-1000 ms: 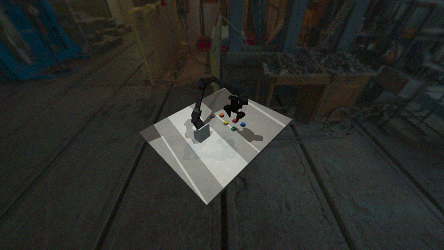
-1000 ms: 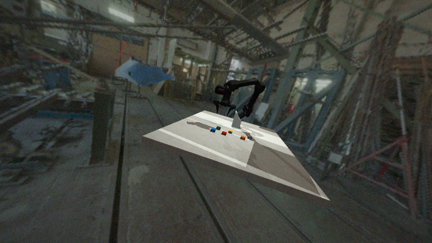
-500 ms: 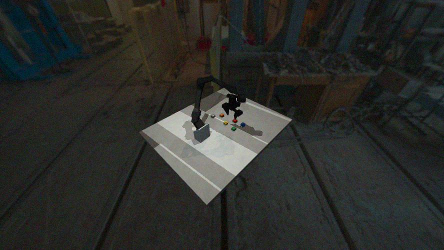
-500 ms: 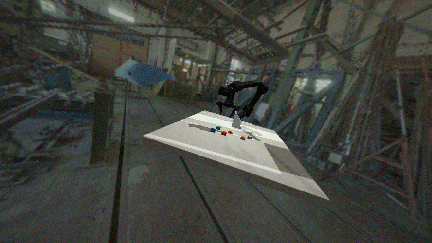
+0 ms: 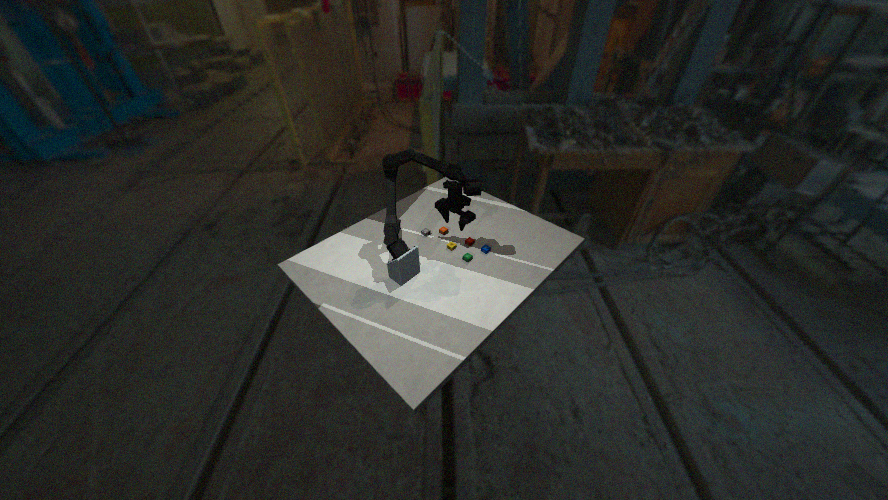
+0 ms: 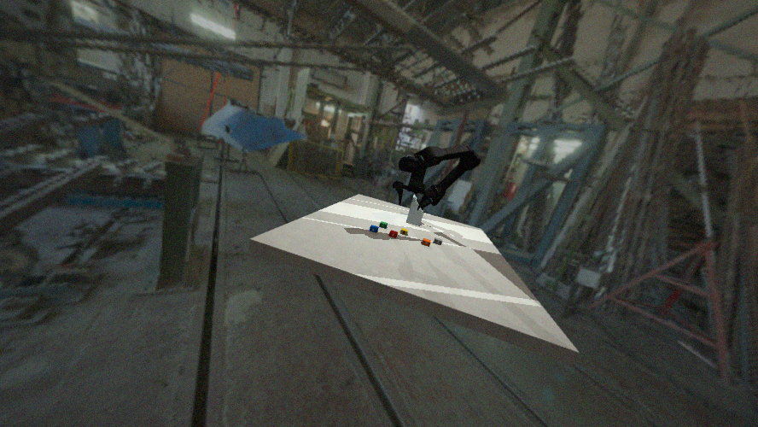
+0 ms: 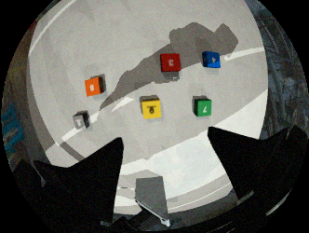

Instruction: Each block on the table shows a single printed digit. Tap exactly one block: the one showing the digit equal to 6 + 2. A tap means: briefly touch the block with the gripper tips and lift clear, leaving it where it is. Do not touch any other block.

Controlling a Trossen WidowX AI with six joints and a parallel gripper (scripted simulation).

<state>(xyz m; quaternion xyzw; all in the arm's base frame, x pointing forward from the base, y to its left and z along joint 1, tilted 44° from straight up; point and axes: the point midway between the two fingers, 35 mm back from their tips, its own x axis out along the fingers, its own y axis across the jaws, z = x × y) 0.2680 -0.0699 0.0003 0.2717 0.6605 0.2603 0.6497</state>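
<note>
The orange block lies 5 cm ahead of my gripper tip, 12 cm to the left of it and 12 cm below it. The rest, counted from my gripper tip: red block 8 cm ahead, 3 cm to the right, 12 cm below; green block 2 cm behind, 9 cm to the right, 12 cm below; yellow block 1 cm behind, 1 cm to the left, 12 cm below.
</note>
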